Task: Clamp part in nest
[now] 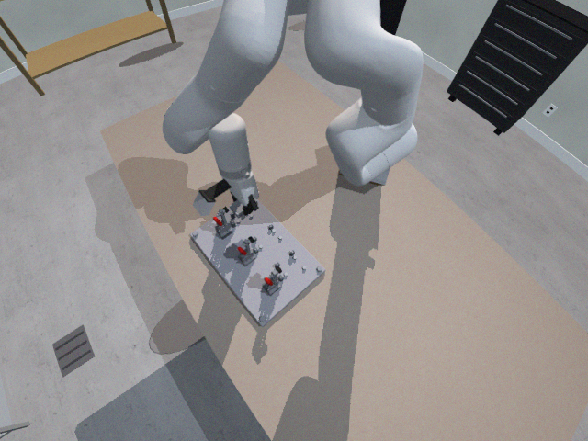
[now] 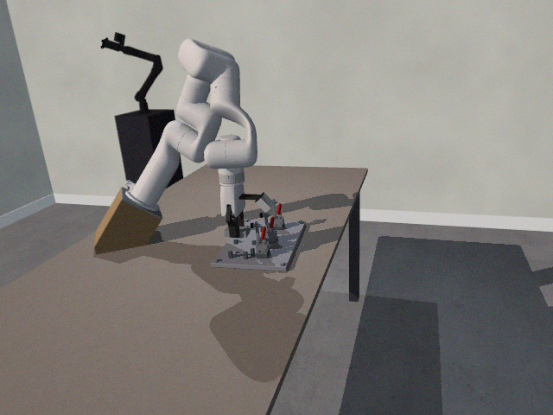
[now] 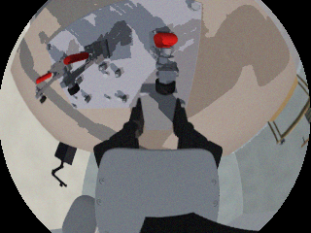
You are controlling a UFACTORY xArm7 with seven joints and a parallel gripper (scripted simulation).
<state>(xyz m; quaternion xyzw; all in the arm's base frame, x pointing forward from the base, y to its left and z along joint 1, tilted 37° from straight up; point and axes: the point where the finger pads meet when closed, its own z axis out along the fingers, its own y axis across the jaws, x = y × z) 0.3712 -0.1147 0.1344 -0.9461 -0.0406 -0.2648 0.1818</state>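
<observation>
Now: the grey block part 10 mm below my hand. Round my hand: grey fixture plate 30 mm ahead, 110 mm to the left, 90 mm below.
</observation>
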